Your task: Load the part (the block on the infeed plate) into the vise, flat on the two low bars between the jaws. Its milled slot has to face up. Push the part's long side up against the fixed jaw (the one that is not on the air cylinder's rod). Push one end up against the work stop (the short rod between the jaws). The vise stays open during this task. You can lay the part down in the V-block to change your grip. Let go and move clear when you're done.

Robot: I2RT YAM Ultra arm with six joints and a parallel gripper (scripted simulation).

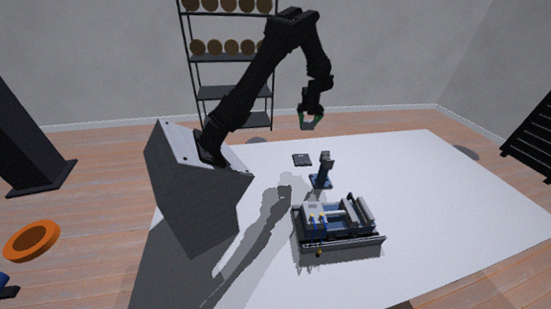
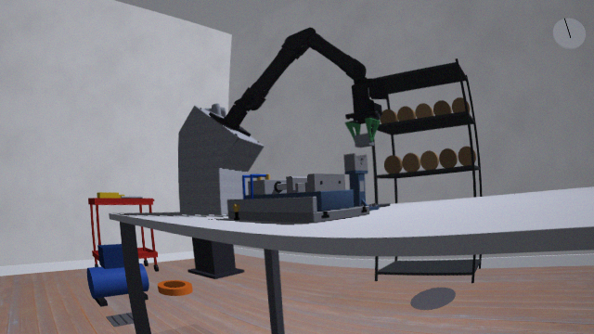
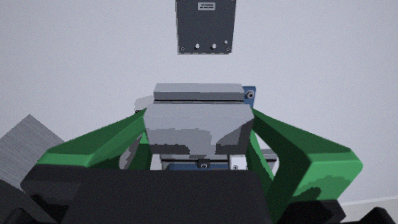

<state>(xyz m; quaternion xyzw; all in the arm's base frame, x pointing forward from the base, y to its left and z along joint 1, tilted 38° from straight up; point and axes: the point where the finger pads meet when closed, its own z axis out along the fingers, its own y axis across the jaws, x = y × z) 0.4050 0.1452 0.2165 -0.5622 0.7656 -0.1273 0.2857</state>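
Right now my hand is 1 cm to the right of the part. From my hand the other things lie so: cylinder rod (6 cm behind, 37 cm to the right, 15 cm below); then work stop (4 cm ahead, 34 cm to the right, 14 cm below); then air cylinder (13 cm behind, 35 cm to the right, 15 cm below).
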